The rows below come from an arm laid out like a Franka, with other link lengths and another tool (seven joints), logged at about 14 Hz.
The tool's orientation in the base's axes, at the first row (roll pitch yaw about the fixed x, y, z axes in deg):
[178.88 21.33 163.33]
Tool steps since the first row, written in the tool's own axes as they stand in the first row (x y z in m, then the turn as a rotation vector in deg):
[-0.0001 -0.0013 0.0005 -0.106 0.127 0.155]
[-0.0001 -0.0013 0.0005 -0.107 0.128 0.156]
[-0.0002 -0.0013 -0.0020 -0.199 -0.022 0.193]
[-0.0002 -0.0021 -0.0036 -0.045 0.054 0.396]
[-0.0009 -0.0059 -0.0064 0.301 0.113 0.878]
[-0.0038 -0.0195 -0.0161 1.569 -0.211 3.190]
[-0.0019 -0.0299 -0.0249 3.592 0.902 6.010]
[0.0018 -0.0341 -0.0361 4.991 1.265 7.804]
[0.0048 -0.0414 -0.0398 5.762 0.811 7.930]
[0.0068 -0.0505 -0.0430 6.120 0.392 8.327]
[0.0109 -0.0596 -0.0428 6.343 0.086 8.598]
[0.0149 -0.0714 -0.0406 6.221 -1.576 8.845]
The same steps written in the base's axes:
[-0.0001 -0.0013 -0.0005 0.185 0.080 -0.103]
[-0.0001 -0.0013 -0.0005 0.187 0.081 -0.104]
[-0.0009 -0.0011 0.0019 0.240 -0.091 -0.108]
[-0.0017 -0.0018 0.0034 0.195 0.006 -0.351]
[-0.0031 -0.0054 0.0062 0.074 0.114 -0.925]
[-0.0078 -0.0184 0.0160 -0.330 -0.056 -3.545]
[-0.0155 -0.0271 0.0233 -0.825 1.311 -6.887]
[-0.0239 -0.0292 0.0323 -1.337 1.880 -9.060]
[-0.0300 -0.0350 0.0346 -2.107 1.639 -9.466]
[-0.0354 -0.0430 0.0367 -2.404 1.299 -9.974]
[-0.0416 -0.0506 0.0348 -2.592 1.041 -10.313]
[-0.0477 -0.0611 0.0311 -2.862 -0.607 -10.529]

